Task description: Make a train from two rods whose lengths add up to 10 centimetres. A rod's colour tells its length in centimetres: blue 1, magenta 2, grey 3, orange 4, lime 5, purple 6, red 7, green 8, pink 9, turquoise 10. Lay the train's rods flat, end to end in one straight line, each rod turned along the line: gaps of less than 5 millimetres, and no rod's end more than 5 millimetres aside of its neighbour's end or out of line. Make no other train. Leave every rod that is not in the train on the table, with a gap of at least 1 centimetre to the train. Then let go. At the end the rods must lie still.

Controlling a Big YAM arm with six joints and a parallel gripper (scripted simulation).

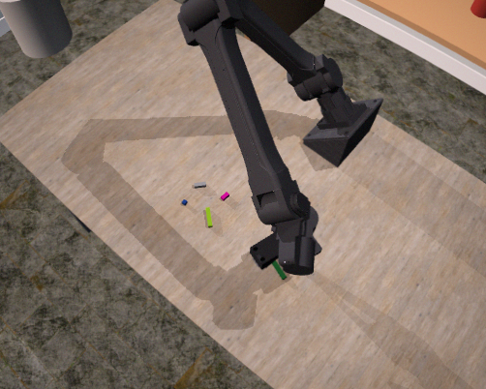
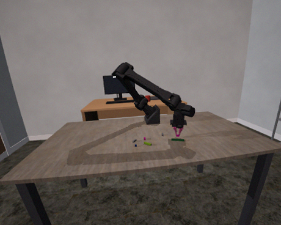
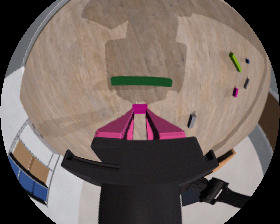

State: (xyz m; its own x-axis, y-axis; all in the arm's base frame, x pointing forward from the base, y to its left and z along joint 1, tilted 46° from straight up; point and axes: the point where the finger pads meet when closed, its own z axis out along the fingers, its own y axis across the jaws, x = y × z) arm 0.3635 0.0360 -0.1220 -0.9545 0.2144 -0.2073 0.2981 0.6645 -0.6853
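Right now my hand is 4 cm short of the green rod, 2 cm above it and 1 cm to the left of it. From my hand the other things lie so: blue rod 29 cm to the right, 6 cm ahead, 2 cm below; lime rod 21 cm to the right, 5 cm ahead, 2 cm below.
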